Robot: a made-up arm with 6 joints.
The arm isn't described. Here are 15 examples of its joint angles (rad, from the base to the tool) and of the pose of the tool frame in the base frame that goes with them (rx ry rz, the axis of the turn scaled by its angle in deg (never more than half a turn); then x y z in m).
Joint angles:
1: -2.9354 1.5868 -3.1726 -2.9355 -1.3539 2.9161
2: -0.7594 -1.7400 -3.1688 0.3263 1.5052 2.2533
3: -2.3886 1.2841 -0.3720 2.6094 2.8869 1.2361
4: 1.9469 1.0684 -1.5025 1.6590 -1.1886 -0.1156
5: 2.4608 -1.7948 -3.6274 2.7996 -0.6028 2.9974
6: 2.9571 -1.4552 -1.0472 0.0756 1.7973 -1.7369
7: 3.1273 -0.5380 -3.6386 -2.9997 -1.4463 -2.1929
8: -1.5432 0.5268 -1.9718 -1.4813 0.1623 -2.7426
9: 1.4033 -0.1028 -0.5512 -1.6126 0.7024 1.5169
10: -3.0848 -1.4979 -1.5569 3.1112 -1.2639 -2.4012
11: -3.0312 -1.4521 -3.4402 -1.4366 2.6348 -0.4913
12: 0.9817 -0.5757 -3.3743 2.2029 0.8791 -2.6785
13: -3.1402 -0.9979 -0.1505 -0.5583 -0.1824 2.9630
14: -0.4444 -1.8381 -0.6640 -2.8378 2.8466 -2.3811
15: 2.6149 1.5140 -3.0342 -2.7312 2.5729 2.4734
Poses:
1: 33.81 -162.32 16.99 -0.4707 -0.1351 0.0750
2: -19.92 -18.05 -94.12 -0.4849 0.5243 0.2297
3: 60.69 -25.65 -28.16 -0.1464 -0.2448 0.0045
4: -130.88 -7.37 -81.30 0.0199 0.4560 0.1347
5: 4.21 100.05 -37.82 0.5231 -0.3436 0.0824
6: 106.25 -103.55 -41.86 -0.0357 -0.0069 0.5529
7: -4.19 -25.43 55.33 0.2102 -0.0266 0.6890
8: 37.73 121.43 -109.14 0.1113 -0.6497 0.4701
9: 124.85 90.14 77.42 0.0686 0.3625 0.1809
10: -27.50 -74.11 36.83 0.1432 0.0137 0.5184
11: -52.19 -58.57 31.12 0.4550 0.2291 0.2439
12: 112.90 27.07 -129.52 -0.3153 -0.4118 0.7686
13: -118.39 -50.35 93.88 -0.2474 -0.0776 0.4357
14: 142.10 -66.05 -77.69 -0.3425 0.1103 0.4832
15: -26.87 56.33 -74.39 -0.4143 0.3256 0.4209
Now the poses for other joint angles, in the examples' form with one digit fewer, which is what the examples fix.
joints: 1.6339 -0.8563 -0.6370 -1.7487 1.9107 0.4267
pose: 79.3 37.8 80.7 0.170 0.188 0.532
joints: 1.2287 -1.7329 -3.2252 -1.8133 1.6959 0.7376
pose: -20.3 101.2 -29.4 -0.062 -0.657 0.046
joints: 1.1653 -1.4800 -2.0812 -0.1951 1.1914 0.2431
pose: -49.8 -14.1 -101.4 -0.154 -0.408 0.744
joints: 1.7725 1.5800 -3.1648 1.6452 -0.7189 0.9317
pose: -67.6 63.8 21.3 0.065 0.633 0.236
